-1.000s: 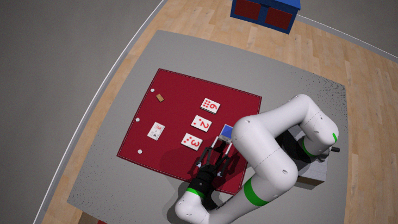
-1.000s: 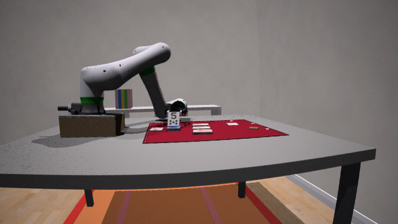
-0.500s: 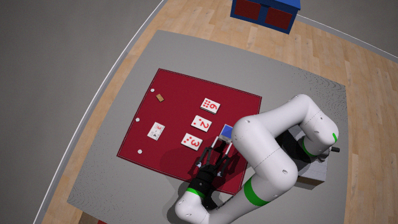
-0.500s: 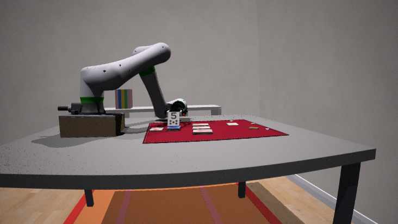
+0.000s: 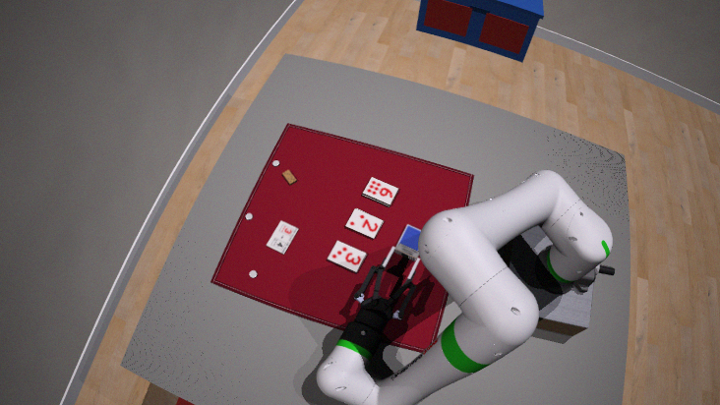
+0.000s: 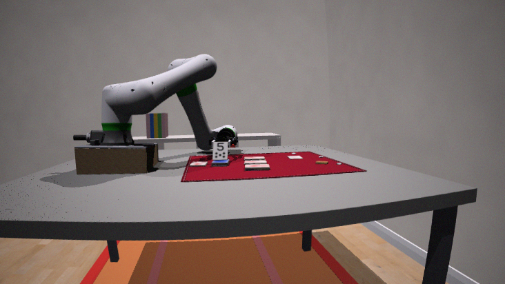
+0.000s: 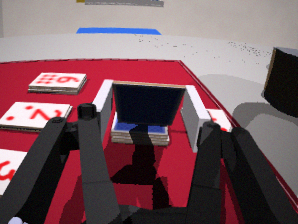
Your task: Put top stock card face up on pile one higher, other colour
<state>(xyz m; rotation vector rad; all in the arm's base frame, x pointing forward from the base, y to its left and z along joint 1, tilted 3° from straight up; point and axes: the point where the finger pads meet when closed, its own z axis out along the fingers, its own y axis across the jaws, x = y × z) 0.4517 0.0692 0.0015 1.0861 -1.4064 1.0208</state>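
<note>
Now: hand 50 mm to the left of the black 5 card, 20 mm above it and 10 mm past it. Round my hand: red card cloth: 160 mm ahead, 110 mm to the right, 90 mm below; brown block: 380 mm ahead, 220 mm to the right, 70 mm below.
</note>
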